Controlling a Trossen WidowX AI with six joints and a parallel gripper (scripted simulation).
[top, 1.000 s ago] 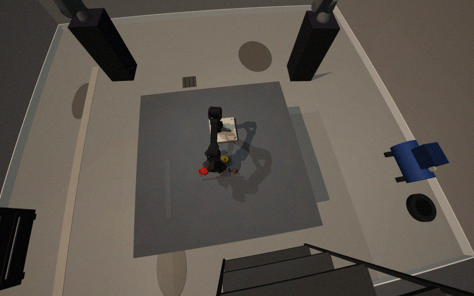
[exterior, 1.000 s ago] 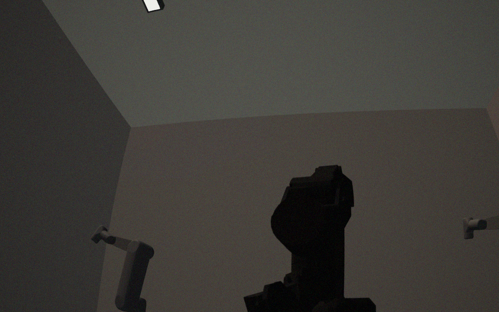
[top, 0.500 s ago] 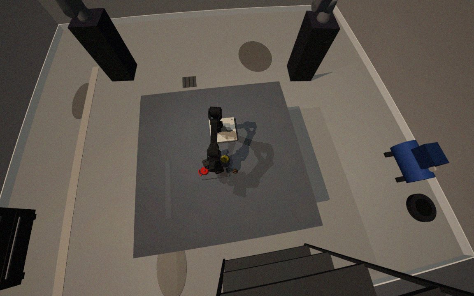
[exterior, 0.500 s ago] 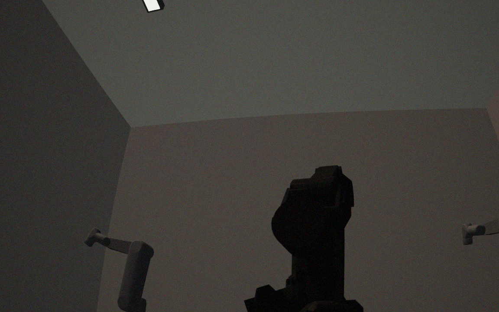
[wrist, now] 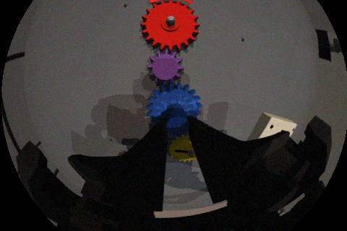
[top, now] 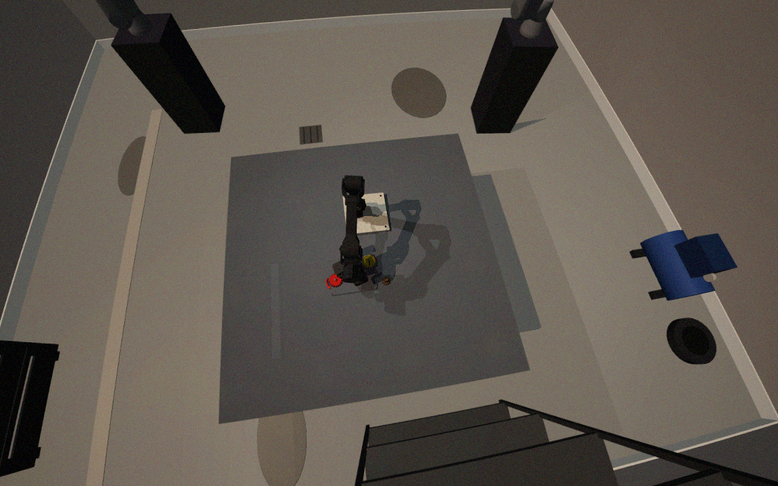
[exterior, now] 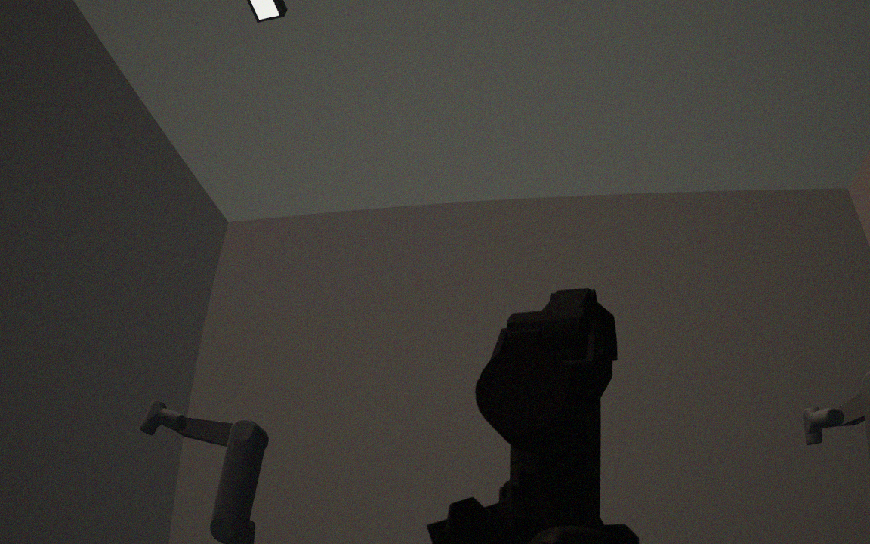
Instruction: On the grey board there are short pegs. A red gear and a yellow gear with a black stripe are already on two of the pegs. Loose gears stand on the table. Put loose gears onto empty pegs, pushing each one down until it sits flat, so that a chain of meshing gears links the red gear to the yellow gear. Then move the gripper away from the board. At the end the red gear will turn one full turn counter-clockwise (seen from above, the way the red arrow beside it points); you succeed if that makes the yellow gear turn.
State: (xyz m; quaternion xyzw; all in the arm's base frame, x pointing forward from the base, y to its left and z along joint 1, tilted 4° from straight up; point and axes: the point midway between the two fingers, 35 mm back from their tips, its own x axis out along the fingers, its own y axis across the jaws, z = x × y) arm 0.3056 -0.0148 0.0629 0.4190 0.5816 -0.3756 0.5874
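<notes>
Now: the blue gear 1 cm below my gripper tip. Also, from my gripper tip: yellow gear (5 cm behind, 6 cm to the left, 3 cm below); purple gear (3 cm ahead, 4 cm to the right, 2 cm below); red gear (4 cm ahead, 9 cm to the right, 3 cm below).
</notes>
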